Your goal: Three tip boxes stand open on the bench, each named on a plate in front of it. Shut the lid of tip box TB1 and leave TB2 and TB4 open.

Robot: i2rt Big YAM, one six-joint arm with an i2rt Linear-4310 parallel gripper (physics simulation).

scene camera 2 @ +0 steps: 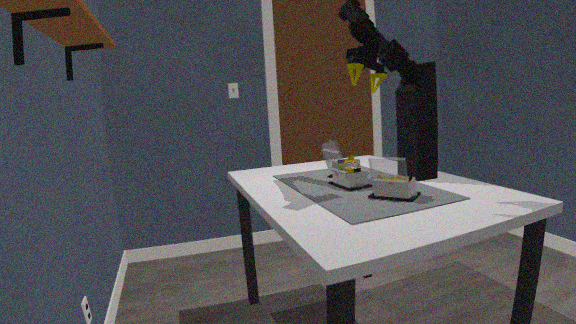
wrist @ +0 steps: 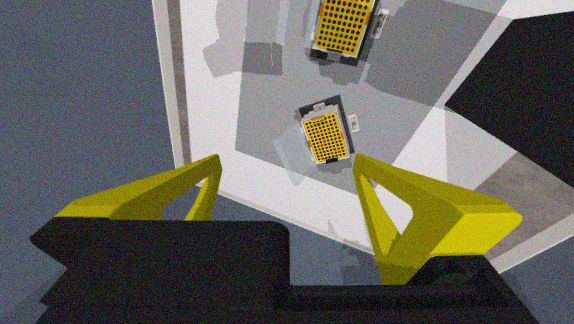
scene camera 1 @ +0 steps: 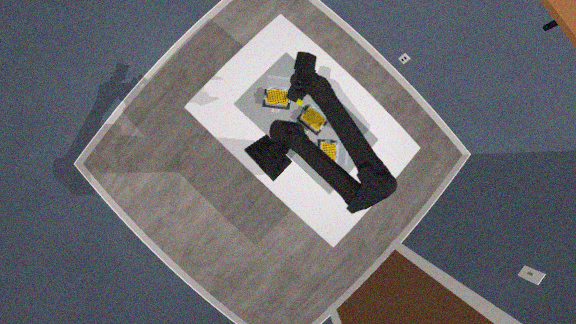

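Tip box TB1, with yellow tips, stands at one end of the mat. Its clear lid stands open on the side away from the arm's base. Its small plate is too blurred to read. TB2 is the middle box, and TB4 stands beyond it, partly hidden in scene camera 2. Clear open lids rise behind these two. My gripper is open and empty, high above the bench.
The boxes stand on a grey mat on the white bench. The arm's black base stands at the bench edge. The arm's links pass over the bench in scene camera 1. A wall shelf is at upper left.
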